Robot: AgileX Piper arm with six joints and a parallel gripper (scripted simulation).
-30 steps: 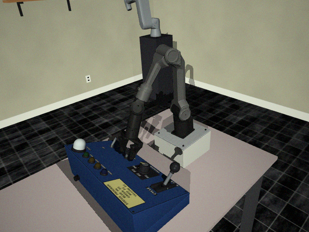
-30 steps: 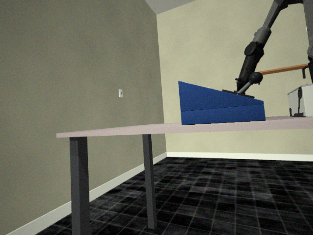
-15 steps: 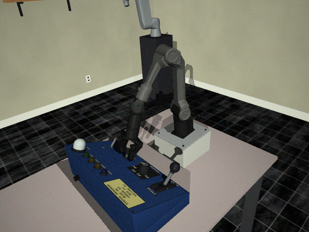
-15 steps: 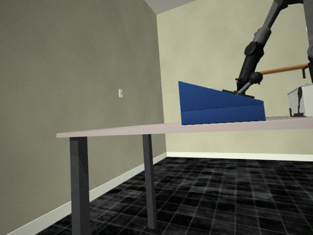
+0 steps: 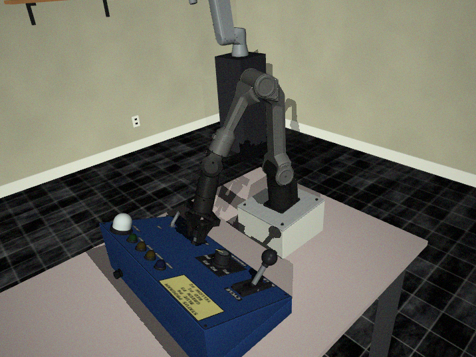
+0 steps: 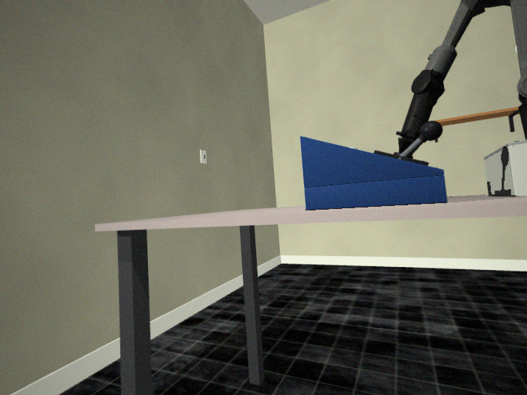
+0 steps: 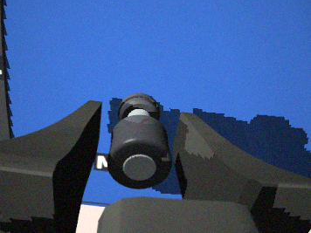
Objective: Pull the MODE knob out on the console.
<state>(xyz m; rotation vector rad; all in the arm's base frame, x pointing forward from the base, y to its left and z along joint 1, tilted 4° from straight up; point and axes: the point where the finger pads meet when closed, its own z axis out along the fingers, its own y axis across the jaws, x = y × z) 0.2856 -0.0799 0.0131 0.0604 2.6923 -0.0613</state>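
The mode knob is 1 cm above my hand. The rest, counted from my hand: program dial: 11 cm to the left, 1 cm ahead; toggle switch: 12 cm to the right, 1 cm behind; blue console: 6 cm to the left, 3 cm ahead, 2 cm below.
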